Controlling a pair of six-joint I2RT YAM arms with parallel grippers.
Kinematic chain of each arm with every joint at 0, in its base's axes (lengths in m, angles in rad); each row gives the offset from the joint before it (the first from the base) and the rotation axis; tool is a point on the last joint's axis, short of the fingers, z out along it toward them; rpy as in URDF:
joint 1: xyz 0 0 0.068 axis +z
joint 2: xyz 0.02 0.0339 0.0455 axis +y
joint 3: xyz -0.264 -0.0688 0 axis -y
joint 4: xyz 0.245 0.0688 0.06 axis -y
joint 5: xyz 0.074 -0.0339 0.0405 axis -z
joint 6: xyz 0.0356 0 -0.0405 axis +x
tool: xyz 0 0 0 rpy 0 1.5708 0
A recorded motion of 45 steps. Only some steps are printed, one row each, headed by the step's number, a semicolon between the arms.
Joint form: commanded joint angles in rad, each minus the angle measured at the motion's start. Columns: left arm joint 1, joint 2, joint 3, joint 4, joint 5, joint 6; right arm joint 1, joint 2, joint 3, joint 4, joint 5, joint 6.
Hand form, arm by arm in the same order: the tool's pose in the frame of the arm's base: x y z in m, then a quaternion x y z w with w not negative. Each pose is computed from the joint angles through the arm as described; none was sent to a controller.
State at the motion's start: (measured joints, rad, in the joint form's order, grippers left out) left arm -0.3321 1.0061 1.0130 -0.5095 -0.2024 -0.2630; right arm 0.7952 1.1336 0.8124 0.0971 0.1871 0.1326
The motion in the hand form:
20: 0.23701 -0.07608 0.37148 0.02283 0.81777 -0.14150 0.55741; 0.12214 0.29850 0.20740 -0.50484 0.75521 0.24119 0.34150
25: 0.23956 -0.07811 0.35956 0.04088 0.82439 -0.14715 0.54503; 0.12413 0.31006 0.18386 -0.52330 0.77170 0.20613 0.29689
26: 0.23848 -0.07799 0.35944 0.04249 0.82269 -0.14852 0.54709; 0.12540 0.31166 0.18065 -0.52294 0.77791 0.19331 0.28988
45: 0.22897 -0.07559 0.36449 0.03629 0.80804 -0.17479 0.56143; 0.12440 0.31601 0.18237 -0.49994 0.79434 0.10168 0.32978
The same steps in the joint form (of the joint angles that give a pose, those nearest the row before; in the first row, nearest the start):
20: 0.0162 0.0959 0.0873 0.1656 0.1653 0.0290; 0.3852 0.3882 0.0681 -0.1641 -0.2051 -0.1224
25: 0.0166 0.1033 0.0534 0.1815 0.2003 0.0480; 0.3938 0.4912 0.1109 -0.2268 -0.1964 -0.1318
26: 0.0161 0.0978 0.0477 0.1874 0.2031 0.0498; 0.3937 0.5090 0.1247 -0.2507 -0.1813 -0.1296
45: 0.0178 0.0526 0.0240 0.2174 0.2332 0.0161; 0.4244 0.5296 0.1638 -0.3085 0.0424 -0.1170

